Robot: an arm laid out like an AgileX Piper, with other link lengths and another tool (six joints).
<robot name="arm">
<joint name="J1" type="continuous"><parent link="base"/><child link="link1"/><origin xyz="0.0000 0.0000 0.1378" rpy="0.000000 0.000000 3.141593"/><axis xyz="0 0 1"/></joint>
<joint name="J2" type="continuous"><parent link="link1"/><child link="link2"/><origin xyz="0.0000 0.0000 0.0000" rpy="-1.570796 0.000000 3.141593"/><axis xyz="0 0 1"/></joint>
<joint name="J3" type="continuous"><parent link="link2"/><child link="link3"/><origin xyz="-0.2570 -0.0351 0.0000" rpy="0.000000 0.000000 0.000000"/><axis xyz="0 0 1"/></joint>
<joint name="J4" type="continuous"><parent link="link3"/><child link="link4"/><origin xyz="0.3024 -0.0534 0.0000" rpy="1.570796 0.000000 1.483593"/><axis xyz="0 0 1"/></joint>
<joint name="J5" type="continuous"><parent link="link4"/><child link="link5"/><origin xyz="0.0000 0.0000 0.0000" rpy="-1.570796 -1.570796 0.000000"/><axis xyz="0 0 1"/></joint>
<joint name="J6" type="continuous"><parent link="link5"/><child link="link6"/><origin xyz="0.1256 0.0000 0.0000" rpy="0.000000 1.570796 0.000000"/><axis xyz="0 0 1"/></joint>
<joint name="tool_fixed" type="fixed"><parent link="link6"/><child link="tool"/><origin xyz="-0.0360 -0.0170 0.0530" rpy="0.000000 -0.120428 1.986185"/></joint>
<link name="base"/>
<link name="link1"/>
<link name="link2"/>
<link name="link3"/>
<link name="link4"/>
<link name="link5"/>
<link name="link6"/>
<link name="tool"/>
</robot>
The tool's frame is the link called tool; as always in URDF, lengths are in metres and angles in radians. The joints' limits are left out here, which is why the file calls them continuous.
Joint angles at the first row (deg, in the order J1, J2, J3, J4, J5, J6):
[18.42, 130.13, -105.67, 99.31, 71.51, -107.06]
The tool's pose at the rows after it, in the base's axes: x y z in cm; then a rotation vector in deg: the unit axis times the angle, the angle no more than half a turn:
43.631, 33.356, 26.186, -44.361, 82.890, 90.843
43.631, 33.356, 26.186, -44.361, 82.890, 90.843
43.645, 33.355, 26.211, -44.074, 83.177, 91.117
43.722, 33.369, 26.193, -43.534, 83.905, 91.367
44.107, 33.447, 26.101, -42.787, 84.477, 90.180
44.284, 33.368, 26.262, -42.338, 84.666, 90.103
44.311, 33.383, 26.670, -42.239, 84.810, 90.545
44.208, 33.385, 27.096, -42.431, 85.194, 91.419
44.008, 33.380, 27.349, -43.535, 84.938, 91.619
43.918, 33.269, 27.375, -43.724, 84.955, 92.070
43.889, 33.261, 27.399, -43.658, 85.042, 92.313
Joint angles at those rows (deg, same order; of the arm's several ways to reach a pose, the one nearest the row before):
[18.42, 130.13, -105.67, 99.31, 71.63, -107.06]
[18.42, 130.13, -105.67, 99.31, 71.63, -107.06]
[18.42, 130.13, -105.67, 99.31, 71.62, -106.64]
[18.42, 130.13, -105.67, 99.17, 71.40, -105.84]
[18.42, 130.13, -105.76, 99.17, 70.11, -105.84]
[18.30, 130.13, -106.03, 99.17, 69.89, -105.35]
[18.30, 130.13, -106.73, 98.90, 70.02, -104.24]
[18.30, 130.13, -107.53, 98.29, 70.52, -102.65]
[18.30, 130.13, -108.17, 97.61, 71.14, -102.25]
[18.19, 130.13, -108.17, 97.48, 71.64, -102.01]
[18.19, 130.13, -108.17, 97.48, 71.76, -101.80]

